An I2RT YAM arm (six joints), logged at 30 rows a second.
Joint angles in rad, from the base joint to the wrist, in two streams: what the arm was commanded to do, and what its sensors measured. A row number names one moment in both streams.
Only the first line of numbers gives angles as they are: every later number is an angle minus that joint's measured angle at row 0.
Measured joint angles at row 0:
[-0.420 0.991 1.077 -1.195 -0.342 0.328]
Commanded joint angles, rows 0 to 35:
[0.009 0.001 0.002 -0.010 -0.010 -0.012]
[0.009 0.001 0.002 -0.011 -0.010 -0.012]
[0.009 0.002 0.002 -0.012 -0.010 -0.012]
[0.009 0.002 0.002 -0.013 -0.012 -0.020]
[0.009 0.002 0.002 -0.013 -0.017 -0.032]
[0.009 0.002 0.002 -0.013 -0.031 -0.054]
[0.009 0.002 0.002 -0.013 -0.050 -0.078]
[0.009 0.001 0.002 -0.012 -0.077 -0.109]
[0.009 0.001 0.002 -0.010 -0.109 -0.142]
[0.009 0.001 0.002 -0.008 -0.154 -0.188]
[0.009 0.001 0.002 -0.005 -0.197 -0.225]
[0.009 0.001 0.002 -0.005 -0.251 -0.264]
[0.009 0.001 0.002 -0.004 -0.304 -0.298]
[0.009 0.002 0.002 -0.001 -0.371 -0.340]
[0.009 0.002 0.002 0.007 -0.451 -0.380]
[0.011 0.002 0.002 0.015 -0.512 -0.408]
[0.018 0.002 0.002 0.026 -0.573 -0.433]
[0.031 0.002 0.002 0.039 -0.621 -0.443]
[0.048 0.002 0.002 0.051 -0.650 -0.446]
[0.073 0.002 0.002 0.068 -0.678 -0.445]
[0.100 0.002 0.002 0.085 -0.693 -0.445]
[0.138 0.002 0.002 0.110 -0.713 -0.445]
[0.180 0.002 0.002 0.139 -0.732 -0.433]
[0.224 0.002 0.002 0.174 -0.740 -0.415]
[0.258 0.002 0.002 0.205 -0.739 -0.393]
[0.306 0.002 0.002 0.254 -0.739 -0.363]
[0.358 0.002 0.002 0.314 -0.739 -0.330]
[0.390 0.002 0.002 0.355 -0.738 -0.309]
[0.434 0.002 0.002 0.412 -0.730 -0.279]
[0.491 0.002 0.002 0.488 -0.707 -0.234]
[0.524 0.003 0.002 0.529 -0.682 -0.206]
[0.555 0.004 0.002 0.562 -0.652 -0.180]
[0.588 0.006 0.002 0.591 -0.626 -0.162]
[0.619 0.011 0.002 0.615 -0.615 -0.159]
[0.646 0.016 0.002 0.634 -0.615 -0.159]
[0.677 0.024 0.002 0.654 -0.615 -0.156]
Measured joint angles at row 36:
[0.600 0.006 -0.001 0.620 -0.647 -0.223]
